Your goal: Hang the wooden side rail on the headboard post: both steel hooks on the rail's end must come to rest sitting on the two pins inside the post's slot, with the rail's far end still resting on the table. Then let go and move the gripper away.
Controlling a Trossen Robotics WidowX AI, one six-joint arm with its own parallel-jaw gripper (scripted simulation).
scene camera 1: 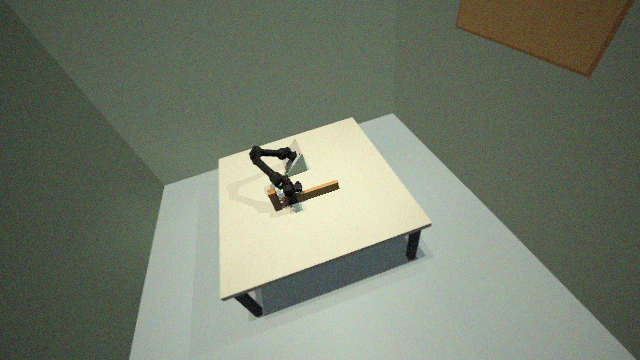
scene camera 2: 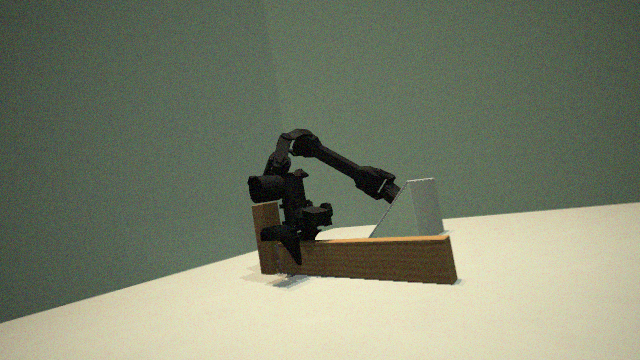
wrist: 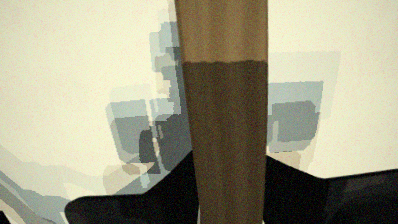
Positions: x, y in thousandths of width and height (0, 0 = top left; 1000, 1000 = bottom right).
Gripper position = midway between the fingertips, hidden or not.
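My gripper (scene camera 2: 476, 732), also at (wrist: 549, 672). Wooden side rail (scene camera 2: 659, 721), also at (wrist: 564, 261).
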